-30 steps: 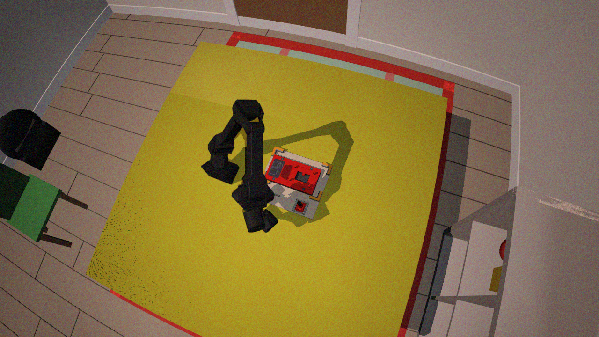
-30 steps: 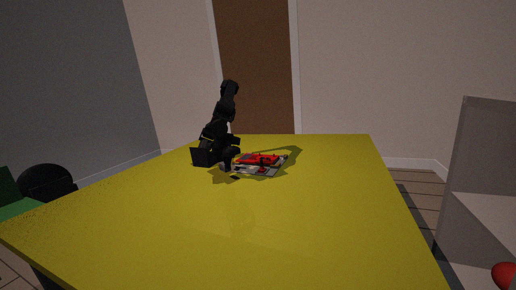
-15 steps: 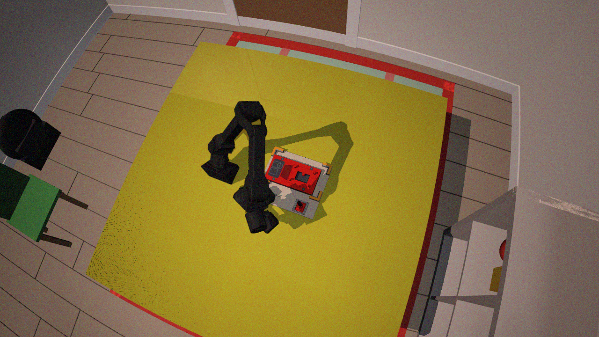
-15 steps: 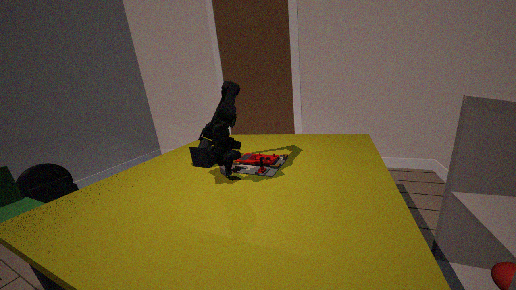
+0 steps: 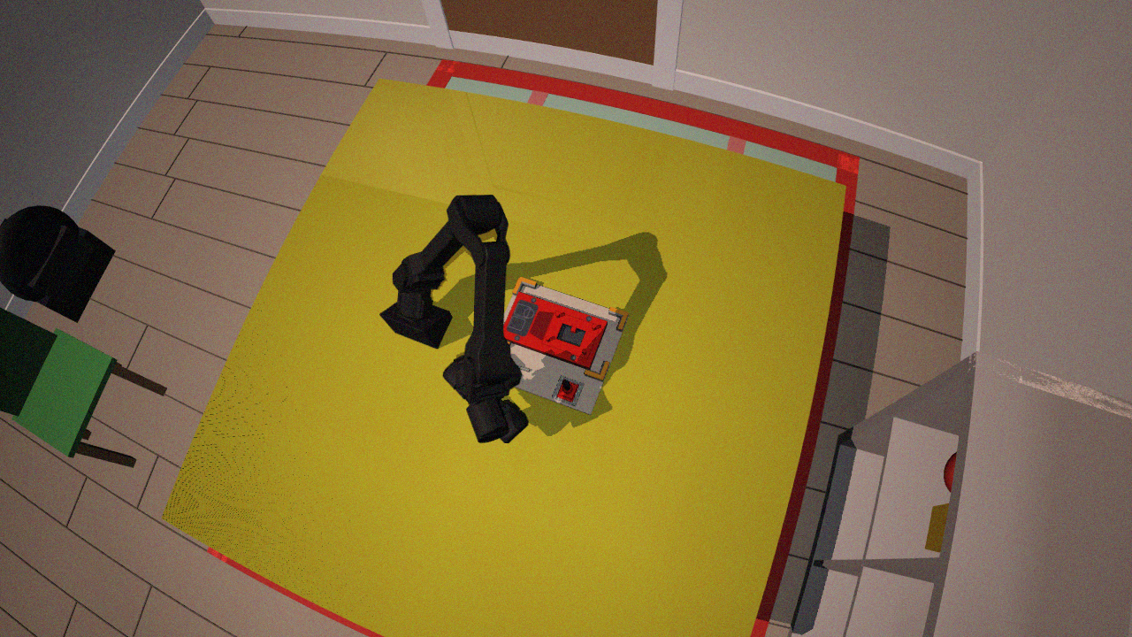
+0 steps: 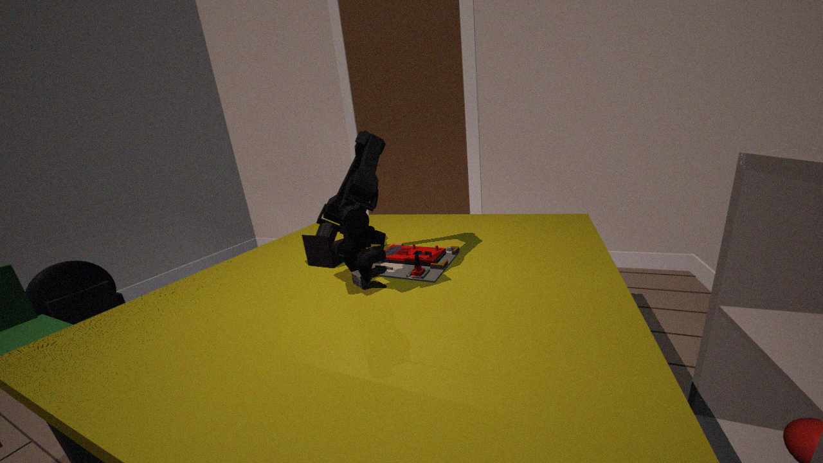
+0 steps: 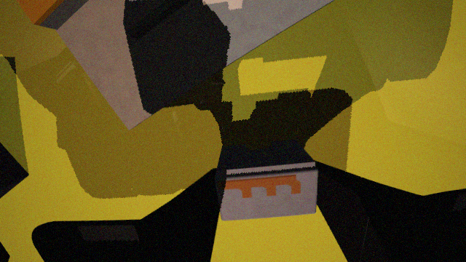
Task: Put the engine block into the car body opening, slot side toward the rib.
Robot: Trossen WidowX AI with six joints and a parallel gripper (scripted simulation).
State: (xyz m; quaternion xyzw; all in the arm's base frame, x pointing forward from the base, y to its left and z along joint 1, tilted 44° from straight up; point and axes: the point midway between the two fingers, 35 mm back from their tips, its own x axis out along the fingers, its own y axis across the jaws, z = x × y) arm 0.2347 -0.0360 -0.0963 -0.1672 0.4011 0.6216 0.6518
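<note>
The engine block lies right at my gripper tip. From my gripper tip the other things lie so: beige base plate (200 mm to the left, 50 mm ahead, 10 mm below).
</note>
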